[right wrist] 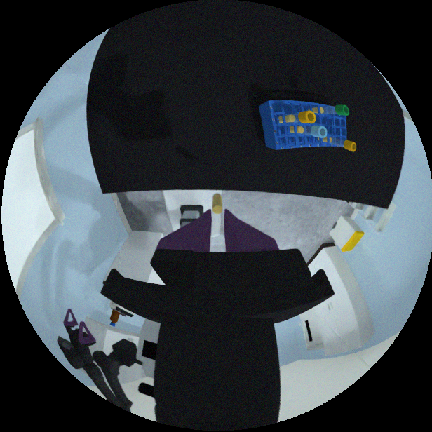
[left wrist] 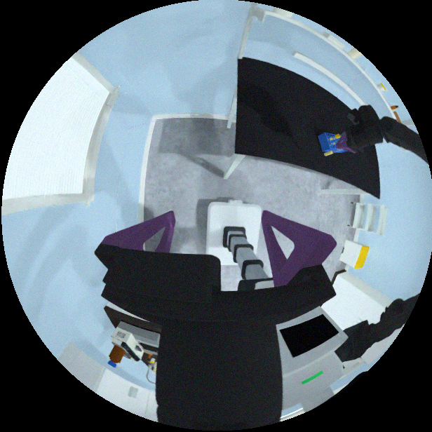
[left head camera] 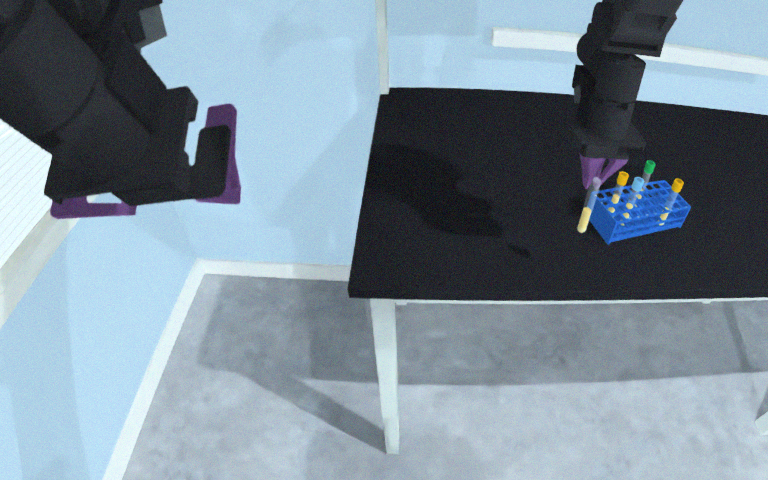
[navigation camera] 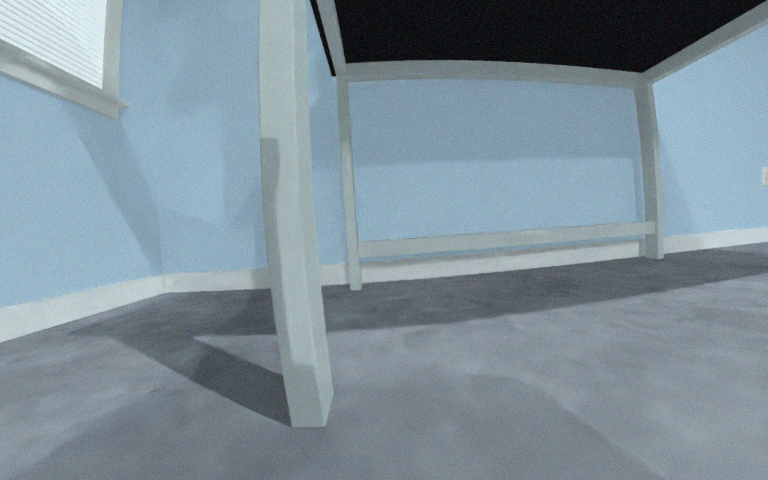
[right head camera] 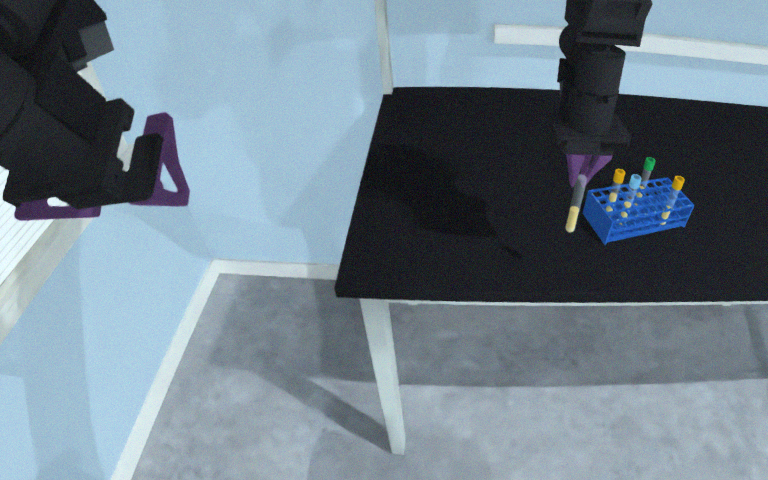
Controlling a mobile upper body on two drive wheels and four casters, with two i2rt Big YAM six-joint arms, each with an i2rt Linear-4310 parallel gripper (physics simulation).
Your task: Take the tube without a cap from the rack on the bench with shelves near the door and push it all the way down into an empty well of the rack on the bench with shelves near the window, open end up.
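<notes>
The uncapped tube point(left head camera: 583, 218) point(right head camera: 572, 218) point(right wrist: 217, 204) holds yellow contents, with its closed end down. My right gripper point(left head camera: 590, 182) point(right head camera: 578, 178) is shut on its upper part, over the bench beside the rack's left end in the head views. The tube is outside the rack. The blue rack point(left head camera: 607, 227) point(right head camera: 600, 225) point(left wrist: 324, 143) point(right wrist: 267, 125) holds two orange-capped tubes, a light-blue-capped tube point(left head camera: 637, 183) point(right head camera: 634, 181) and a green-capped tube point(left head camera: 649, 166) point(right head camera: 649, 164); several wells look empty. My left gripper point(left wrist: 218, 215) is open and empty, away from the bench.
The black bench top point(left head camera: 481, 260) point(right head camera: 470, 260) has a white front leg point(left head camera: 385, 367) point(right head camera: 382, 367) point(navigation camera: 300, 254). Blue walls meet in a corner left of it. A window point(left wrist: 55, 140) is at the left in the left wrist view. Shelves rise behind the bench there.
</notes>
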